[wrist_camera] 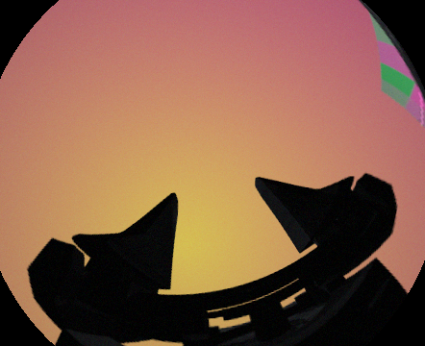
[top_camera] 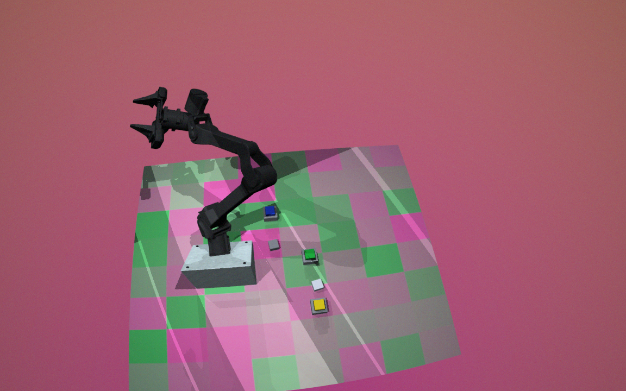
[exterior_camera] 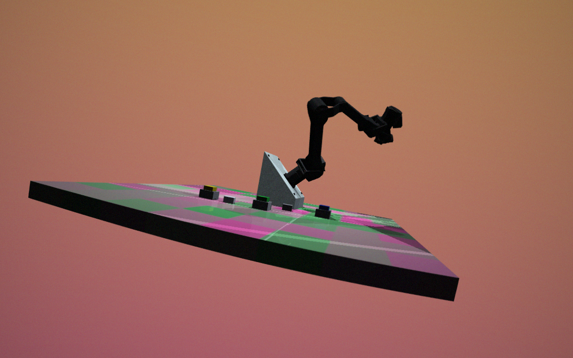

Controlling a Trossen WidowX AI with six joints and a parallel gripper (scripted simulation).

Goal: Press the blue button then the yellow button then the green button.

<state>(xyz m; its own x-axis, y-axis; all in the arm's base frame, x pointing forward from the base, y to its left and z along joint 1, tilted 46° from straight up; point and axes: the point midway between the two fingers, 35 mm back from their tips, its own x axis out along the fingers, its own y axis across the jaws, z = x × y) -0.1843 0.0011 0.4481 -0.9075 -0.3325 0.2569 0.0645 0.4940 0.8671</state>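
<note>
The blue button is 370 mm ahead of my gripper tip, 170 mm to the right of it and 410 mm below it. The rest, counted from my gripper tip: green button 470 mm ahead, 360 mm to the right, 410 mm below; then yellow button 450 mm ahead, 540 mm to the right, 410 mm below; then grey block 360 mm ahead, 290 mm to the right, 440 mm below.
</note>
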